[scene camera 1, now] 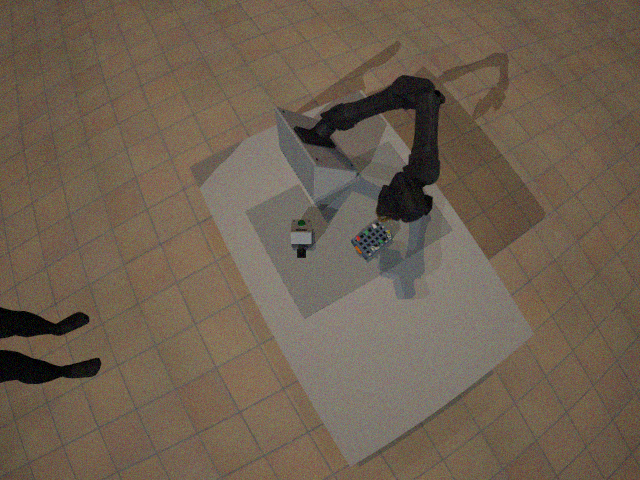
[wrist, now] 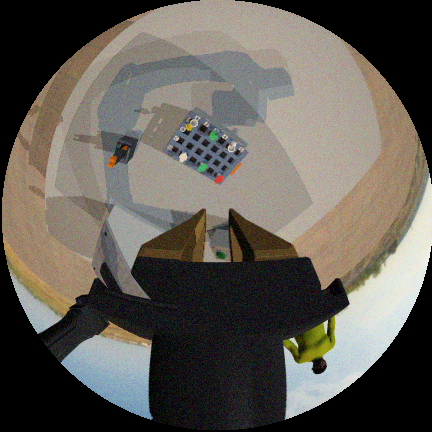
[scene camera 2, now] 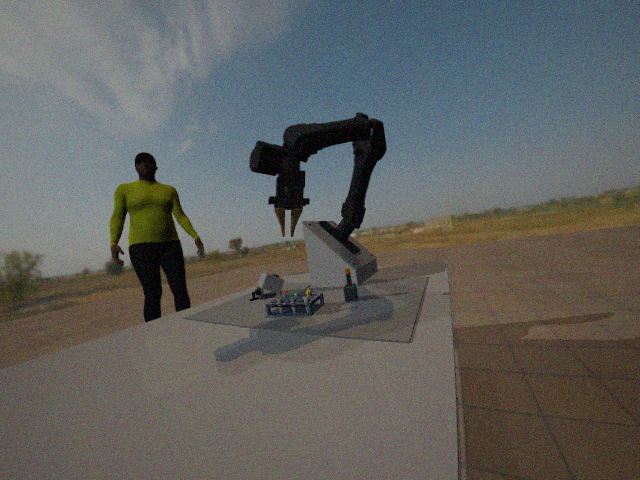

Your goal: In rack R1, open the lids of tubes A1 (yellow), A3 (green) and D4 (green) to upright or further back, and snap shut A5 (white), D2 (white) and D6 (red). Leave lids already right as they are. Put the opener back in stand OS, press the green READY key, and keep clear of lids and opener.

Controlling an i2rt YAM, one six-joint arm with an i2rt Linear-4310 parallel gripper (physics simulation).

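Seen in the pictures: gripper, fingertip midpoint: (scene camera 1: 381, 218) (wrist: 216, 214) (scene camera 2: 287, 236); arm's base at its link origin: (scene camera 1: 315, 138) (scene camera 2: 338, 237).
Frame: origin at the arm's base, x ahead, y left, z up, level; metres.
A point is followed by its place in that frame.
My gripper (scene camera 2: 287, 233) {y 0.010, x 0.369, z 0.025 m} (wrist: 218, 210) {y 0.010, x 0.369, z 0.025 m} hangs high above the table, fingers close together with nothing between them. Blue rack R1 (scene camera 1: 358, 247) {y -0.055, x 0.380, z -0.142 m} (scene camera 2: 274, 310) {y -0.048, x 0.400, z -0.166 m} (wrist: 175, 149) {y 0.051, x 0.345, z -0.148 m} lies on the grey mat below and ahead of it. In the wrist view the rack shows a yellow lid (wrist: 188, 127) {y 0.061, x 0.393, z -0.117 m}, a green lid (wrist: 213, 135) {y 0.021, x 0.407, z -0.128 m} and a white tube top (wrist: 231, 147) {y -0.019, x 0.412, z -0.135 m} in the far row. A white lid (wrist: 183, 157) {y 0.033, x 0.347, z -0.128 m}, a green lid (wrist: 203, 166) {y -0.005, x 0.355, z -0.128 m} and a red lid (wrist: 219, 179) {y -0.044, x 0.355, z -0.127 m} are in the near row. Their angles are too small to judge. The orange opener (wrist: 116, 158) {y 0.129, x 0.292, z -0.102 m} (scene camera 2: 348, 271) {y 0.138, x 0.296, z -0.092 m} stands in dark stand OS (wrist: 127, 144) {y 0.130, x 0.310, z -0.131 m} (scene camera 2: 350, 293) {y 0.140, x 0.311, z -0.148 m}. The green READY key (scene camera 1: 300, 223) {y -0.189, x 0.212, z -0.099 m} (wrist: 220, 254) {y -0.178, x 0.215, z -0.101 m} sits on its small box.
The grey wedge block (scene camera 1: 310, 160) {y -0.083, x 0.104, z 0.070 m} (scene camera 2: 325, 252) {y -0.003, x 0.136, z -0.045 m} carries the arm's base behind the mat. A person in a yellow-green top (scene camera 2: 150, 211) (wrist: 316, 342) stands off the table's left side, and the legs show in scene camera 1 (scene camera 1: 41, 323).
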